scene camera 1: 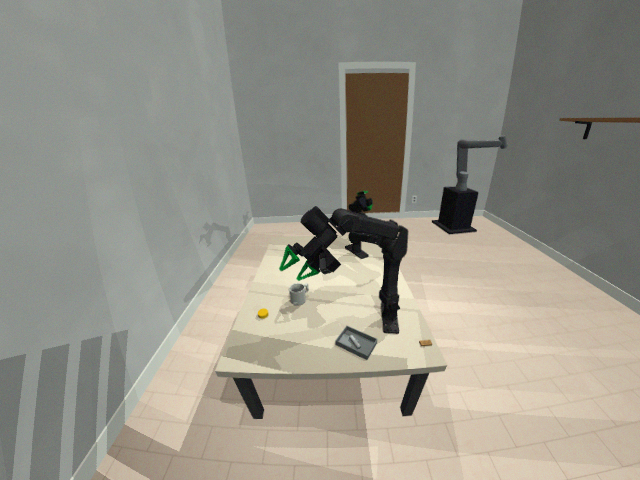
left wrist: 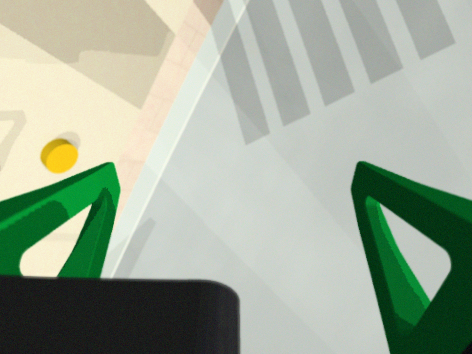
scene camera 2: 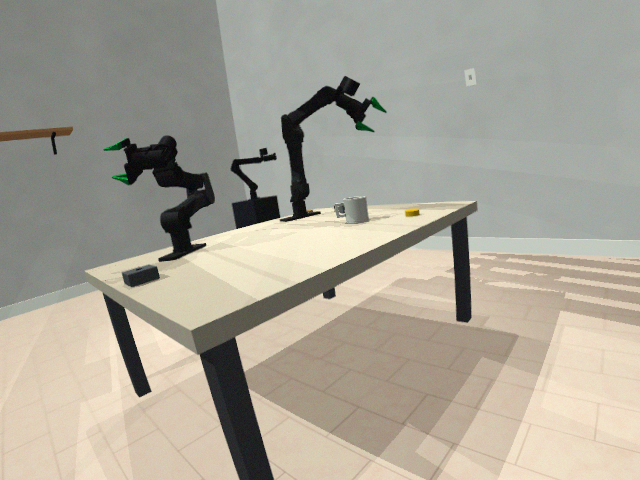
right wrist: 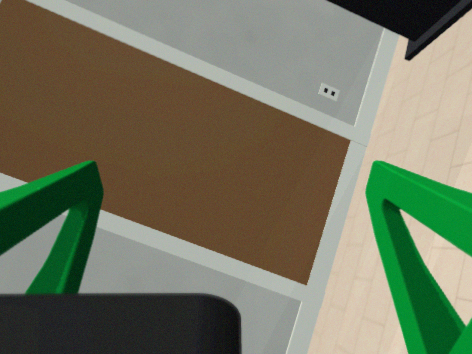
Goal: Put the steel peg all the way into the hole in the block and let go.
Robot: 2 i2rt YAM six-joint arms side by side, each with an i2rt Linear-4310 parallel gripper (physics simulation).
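Where they show: left gripper, fingertip midpoint: (scene camera 1: 289, 275) (left wrist: 235, 175) (scene camera 2: 380, 122); right gripper, fingertip midpoint: (scene camera 2: 108, 163) (right wrist: 234, 176); left arm's base at its link origin: (scene camera 1: 389, 316) (scene camera 2: 300, 217); right arm's base at its link origin: (scene camera 1: 356, 251) (scene camera 2: 183, 253).
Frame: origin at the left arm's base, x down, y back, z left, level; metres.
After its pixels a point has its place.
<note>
The steel peg (scene camera 1: 354, 341) {z 0.170, x -0.016, y -0.158 m} lies in a shallow dark tray (scene camera 1: 366, 345) {z 0.176, x -0.003, y -0.108 m} near the table's front edge in scene camera 1. The dark grey block (scene camera 2: 141, 275) {z -0.800, x -0.021, y -0.479 m} stands near the table's left end in scene camera 2, with a small hole in its top. My left gripper (scene camera 1: 290, 274) {z 0.210, x -0.365, y -0.384 m} (scene camera 2: 379, 121) {z 0.210, x -0.365, y -0.384 m} (left wrist: 235, 175) {z 0.210, x -0.365, y -0.384 m} is open and empty, above the table on the mug's side, away from the peg. My right gripper (scene camera 1: 368, 199) {z -0.785, x -0.343, y -0.093 m} (scene camera 2: 109, 163) {z -0.785, x -0.343, y -0.093 m} (right wrist: 234, 176) {z -0.785, x -0.343, y -0.093 m} is open and empty, high above the block's end of the table. The block does not show in scene camera 1.
A grey mug (scene camera 1: 297, 294) {z -0.031, x -0.074, y -0.448 m} (scene camera 2: 356, 210) {z -0.095, x -0.046, y -0.490 m} stands on the table (scene camera 1: 310, 361) {z 0.276, x 0.000, y -0.323 m} (scene camera 2: 289, 258) {z -0.488, x 0.000, y -0.660 m} below my left gripper. A yellow disc (scene camera 1: 263, 313) {z 0.068, x -0.019, y -0.599 m} (scene camera 2: 412, 212) {z 0.040, x -0.014, y -0.622 m} (left wrist: 60, 156) {z 0.063, x -0.019, y -0.600 m} lies near the mug. A small brown piece (scene camera 1: 425, 343) {z 0.150, x -0.008, y 0.136 m} lies near the table's right edge in scene camera 1.
</note>
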